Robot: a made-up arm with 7 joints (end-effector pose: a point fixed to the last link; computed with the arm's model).
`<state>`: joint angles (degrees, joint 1 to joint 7).
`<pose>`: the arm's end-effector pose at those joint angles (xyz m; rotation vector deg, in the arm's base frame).
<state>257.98 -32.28 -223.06 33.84 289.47 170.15 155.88</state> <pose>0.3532 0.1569 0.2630 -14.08 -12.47 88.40</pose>
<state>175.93 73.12 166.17 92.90 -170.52 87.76 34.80</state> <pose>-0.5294 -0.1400 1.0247 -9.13 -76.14 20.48</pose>
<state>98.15 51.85 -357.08 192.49 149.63 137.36 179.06</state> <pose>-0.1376 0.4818 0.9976 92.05 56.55 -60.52</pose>
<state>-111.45 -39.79 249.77 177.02 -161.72 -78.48 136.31</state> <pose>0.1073 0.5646 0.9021 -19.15 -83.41 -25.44</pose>
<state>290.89 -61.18 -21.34 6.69 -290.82 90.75 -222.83</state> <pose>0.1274 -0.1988 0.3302 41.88 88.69 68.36</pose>
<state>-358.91 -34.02 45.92 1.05 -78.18 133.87 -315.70</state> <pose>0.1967 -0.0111 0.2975 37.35 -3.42 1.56</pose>
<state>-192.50 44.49 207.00 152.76 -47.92 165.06 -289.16</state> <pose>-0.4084 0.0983 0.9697 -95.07 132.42 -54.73</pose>
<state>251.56 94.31 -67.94 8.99 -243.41 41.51 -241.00</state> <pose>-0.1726 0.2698 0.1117 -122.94 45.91 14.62</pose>
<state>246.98 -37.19 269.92 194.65 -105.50 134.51 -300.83</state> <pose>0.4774 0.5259 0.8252 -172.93 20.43 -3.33</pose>
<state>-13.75 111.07 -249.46 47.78 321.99 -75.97 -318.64</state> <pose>0.5130 0.3561 0.3435 -19.14 49.26 -2.81</pose>
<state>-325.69 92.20 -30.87 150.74 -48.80 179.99 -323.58</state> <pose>0.7626 0.3199 0.0513 40.37 -50.14 -37.33</pose>
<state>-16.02 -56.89 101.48 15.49 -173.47 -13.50 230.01</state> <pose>0.1358 0.1590 0.0860 135.51 36.38 63.92</pose>
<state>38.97 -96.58 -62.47 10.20 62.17 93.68 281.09</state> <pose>0.1609 -0.0312 0.4239 -20.97 -53.62 -48.65</pose>
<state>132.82 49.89 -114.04 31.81 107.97 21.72 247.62</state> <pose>0.4498 0.1436 0.3526 130.60 60.22 75.26</pose>
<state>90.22 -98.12 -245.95 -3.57 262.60 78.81 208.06</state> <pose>-0.1699 0.1789 0.2762 14.45 -29.06 -68.97</pose>
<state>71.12 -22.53 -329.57 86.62 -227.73 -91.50 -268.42</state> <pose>-0.0656 0.2632 0.8050 -1.36 121.35 23.87</pose>
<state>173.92 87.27 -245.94 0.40 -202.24 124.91 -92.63</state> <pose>0.0410 -0.2740 0.3931 60.45 7.23 -105.30</pose>
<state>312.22 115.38 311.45 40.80 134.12 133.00 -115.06</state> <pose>-0.2343 -0.2358 -0.3032 -109.94 99.81 -57.38</pose>
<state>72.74 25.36 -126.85 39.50 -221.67 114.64 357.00</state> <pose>0.4602 -0.3081 0.4865 -44.48 37.75 -35.69</pose>
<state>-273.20 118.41 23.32 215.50 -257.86 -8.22 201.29</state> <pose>0.3175 0.9411 0.0445 -71.31 -88.65 -110.16</pose>
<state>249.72 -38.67 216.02 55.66 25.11 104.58 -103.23</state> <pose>-0.2061 0.4651 0.0602 23.55 -99.38 94.09</pose>
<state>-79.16 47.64 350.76 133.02 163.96 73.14 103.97</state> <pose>0.1607 -1.0247 0.6380 22.75 21.04 15.08</pose>
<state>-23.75 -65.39 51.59 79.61 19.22 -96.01 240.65</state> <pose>-0.2456 0.4901 0.7610 -45.26 -28.78 84.97</pose>
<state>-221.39 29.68 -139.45 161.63 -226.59 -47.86 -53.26</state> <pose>-0.1697 0.2096 1.1581 -10.89 35.41 -104.55</pose>
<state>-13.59 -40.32 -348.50 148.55 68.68 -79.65 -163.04</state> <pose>-0.4902 0.0054 1.0073 24.65 -79.39 75.24</pose>
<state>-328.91 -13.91 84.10 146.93 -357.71 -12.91 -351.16</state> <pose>-0.3006 0.0245 1.2929 -1.11 -23.72 -55.52</pose>
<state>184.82 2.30 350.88 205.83 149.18 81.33 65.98</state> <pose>0.3797 -0.0936 1.1613 -93.08 92.43 -105.17</pose>
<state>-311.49 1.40 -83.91 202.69 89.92 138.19 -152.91</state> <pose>-0.0911 0.2934 1.0652 -42.24 128.58 12.32</pose>
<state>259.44 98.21 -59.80 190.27 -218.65 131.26 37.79</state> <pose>0.1280 -0.9498 0.1295 -63.32 69.13 -3.80</pose>
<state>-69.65 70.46 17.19 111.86 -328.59 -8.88 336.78</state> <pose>0.4516 -0.9291 -0.0027 115.50 -99.09 68.72</pose>
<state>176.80 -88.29 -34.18 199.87 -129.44 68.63 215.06</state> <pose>1.0208 -0.1920 -0.0777 79.65 155.18 23.44</pose>
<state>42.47 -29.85 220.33 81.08 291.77 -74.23 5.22</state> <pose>-0.0986 -0.6932 0.5445 72.75 -0.39 90.37</pose>
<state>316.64 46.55 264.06 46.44 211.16 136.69 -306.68</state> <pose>-0.2979 -0.4982 0.5262 -15.43 28.04 -102.25</pose>
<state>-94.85 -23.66 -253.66 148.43 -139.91 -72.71 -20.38</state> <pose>0.2891 0.4788 0.9085 -59.38 101.03 18.77</pose>
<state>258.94 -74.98 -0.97 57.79 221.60 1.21 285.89</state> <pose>0.0526 -0.0264 0.8417 34.51 46.76 -124.83</pose>
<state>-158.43 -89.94 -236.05 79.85 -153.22 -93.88 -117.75</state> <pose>0.4900 -0.1667 -0.0860 53.33 -95.34 -47.91</pose>
